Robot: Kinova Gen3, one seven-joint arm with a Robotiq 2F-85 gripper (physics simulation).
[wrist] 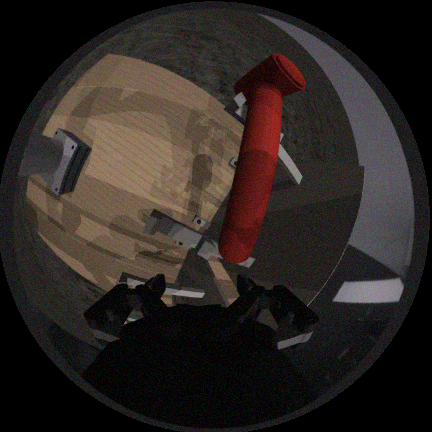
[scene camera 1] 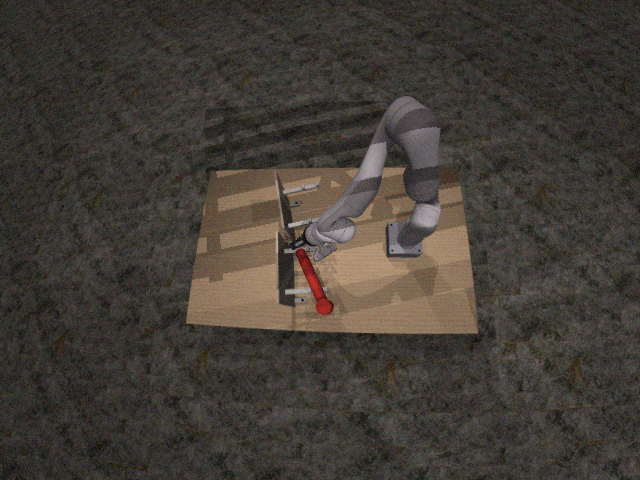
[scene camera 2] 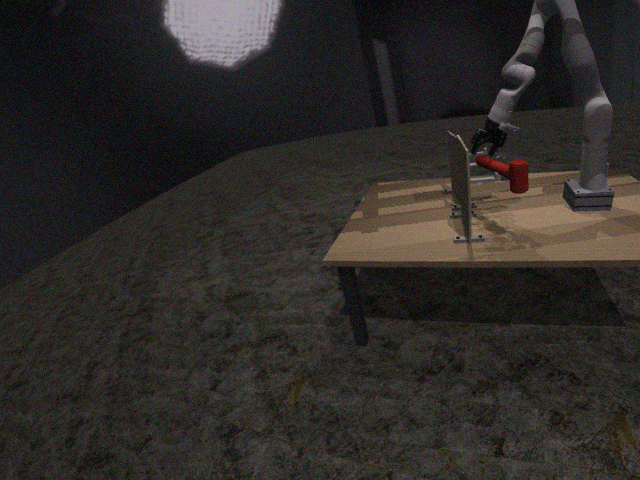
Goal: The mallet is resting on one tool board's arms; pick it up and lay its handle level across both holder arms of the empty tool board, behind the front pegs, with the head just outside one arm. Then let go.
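Note:
The red mallet lies slanted across the arms of the near tool board. Its head is outside the arm at the table's front side, and its tail end is by the other arm. My gripper is open and empty, above and beside the tail end, apart from it. The empty tool board stands behind, with two holder arms. Its pegs are hard to make out.
The two boards stand upright, almost end to end, on the wooden table. The robot's base is bolted on the right. My forearm passes over the table close to the empty board's arms.

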